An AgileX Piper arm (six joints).
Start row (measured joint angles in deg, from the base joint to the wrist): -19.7, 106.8, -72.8, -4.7, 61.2, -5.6
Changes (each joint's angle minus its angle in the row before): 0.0, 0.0, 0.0, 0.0, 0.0, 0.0; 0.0, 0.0, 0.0, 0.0, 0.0, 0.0; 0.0, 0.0, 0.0, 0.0, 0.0, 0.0; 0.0, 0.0, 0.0, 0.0, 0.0, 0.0; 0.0, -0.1, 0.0, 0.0, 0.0, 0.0; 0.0, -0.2, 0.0, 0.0, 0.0, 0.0; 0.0, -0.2, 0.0, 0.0, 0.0, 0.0; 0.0, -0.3, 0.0, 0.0, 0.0, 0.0; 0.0, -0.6, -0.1, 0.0, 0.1, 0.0; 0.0, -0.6, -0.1, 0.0, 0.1, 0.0; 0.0, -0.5, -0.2, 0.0, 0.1, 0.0; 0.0, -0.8, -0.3, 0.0, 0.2, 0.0; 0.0, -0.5, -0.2, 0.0, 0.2, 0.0
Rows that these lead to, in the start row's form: -19.7, 106.8, -72.8, -4.7, 61.2, -5.6; -19.7, 106.8, -72.8, -4.7, 61.2, -5.6; -19.7, 106.8, -72.8, -4.7, 61.2, -5.6; -19.7, 106.8, -72.8, -4.7, 61.2, -5.6; -19.7, 106.7, -72.8, -4.7, 61.2, -5.6; -19.7, 106.5, -72.8, -4.7, 61.2, -5.6; -19.7, 106.3, -72.8, -4.7, 61.2, -5.6; -19.7, 106.0, -72.8, -4.7, 61.2, -5.6; -19.7, 105.4, -72.9, -4.7, 61.3, -5.6; -19.7, 104.8, -73.0, -4.7, 61.4, -5.6; -19.7, 104.3, -73.2, -4.7, 61.5, -5.6; -19.7, 103.5, -73.5, -4.7, 61.7, -5.6; -19.7, 103.0, -73.7, -4.7, 61.9, -5.6
